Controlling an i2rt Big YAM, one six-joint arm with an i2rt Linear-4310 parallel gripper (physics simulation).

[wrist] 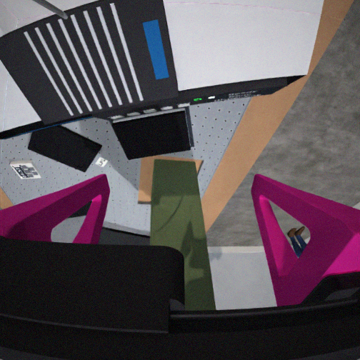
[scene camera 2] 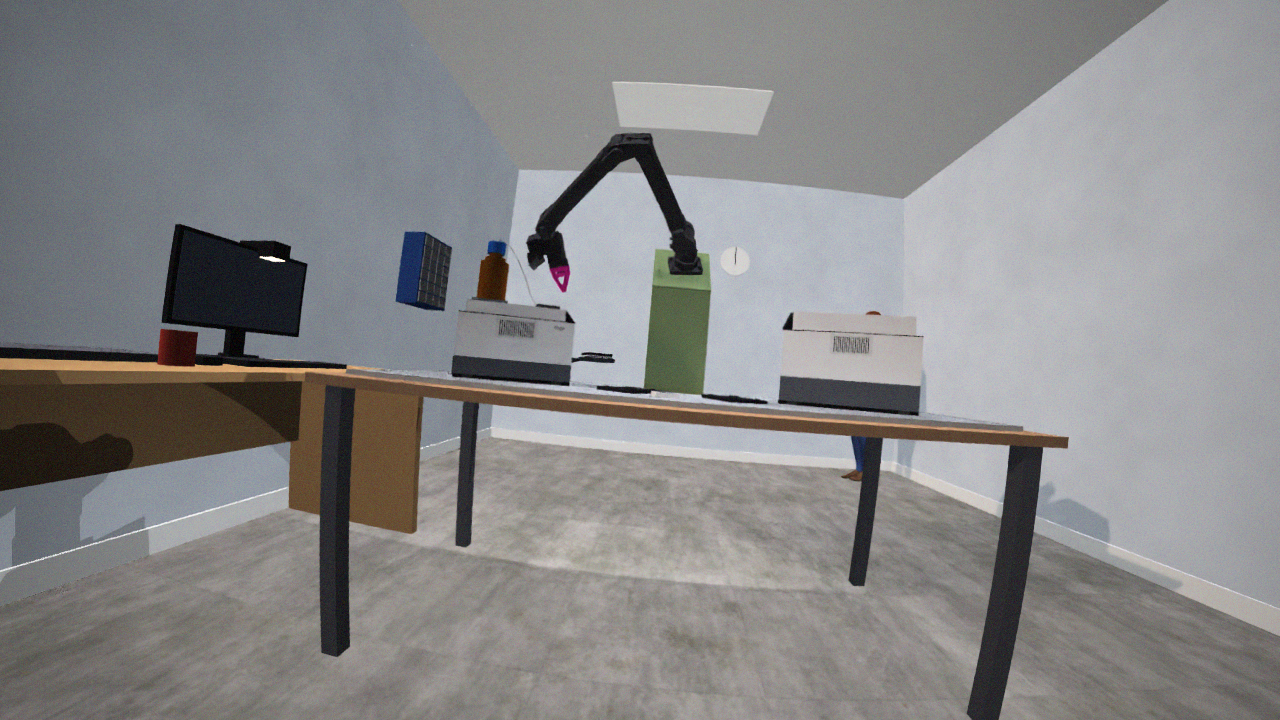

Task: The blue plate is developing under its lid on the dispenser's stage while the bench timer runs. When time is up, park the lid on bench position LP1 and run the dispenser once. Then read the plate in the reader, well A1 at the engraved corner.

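Frame: origin at the arm's base, x ahead, y left, z up, level; millimetres.
Seen in the pictures: gripper, between the fingertips: (scene camera 2: 563, 290); arm's base, origin of its link: (scene camera 2: 684, 267).
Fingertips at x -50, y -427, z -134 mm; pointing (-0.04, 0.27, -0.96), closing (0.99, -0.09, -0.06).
Offsets run from my fingertips to a thing's top centre. "pt": to the spot under its first point.
The dispenser {pt 232 mm down, 251 mm ahead, 141 mm right} (scene camera 2: 512, 349) (wrist: 242, 45) is a white and dark box at the bench's left in the scene view. Its stage juts out from its side, with a black lid-like cover {216 mm down, 48 mm ahead, 132 mm left} (scene camera 2: 595, 357) (wrist: 152, 134) on it; no blue plate shows. My gripper (scene camera 2: 561, 284) (wrist: 180, 182) is open and empty, above and beside the dispenser's top. A black pad (wrist: 65, 146) lies by a small label (wrist: 101, 161), unreadable here. The bench timer (wrist: 25, 170) lies left in the wrist view, its digits unreadable. The reader {45 mm down, 375 mm ahead, 900 mm left} (scene camera 2: 850, 362) is the white and dark box at the bench's right.
An amber bottle {pt 24 mm down, 228 mm ahead, 220 mm right} (scene camera 2: 493, 277) with a blue cap and thin tube stands on the dispenser. The green pedestal (scene camera 2: 677, 335) (wrist: 175, 220) carries the arm, behind the bench. A person's legs (scene camera 2: 858, 456) (wrist: 298, 244) show beyond the bench. A monitor (scene camera 2: 234, 286) stands on the side desk.
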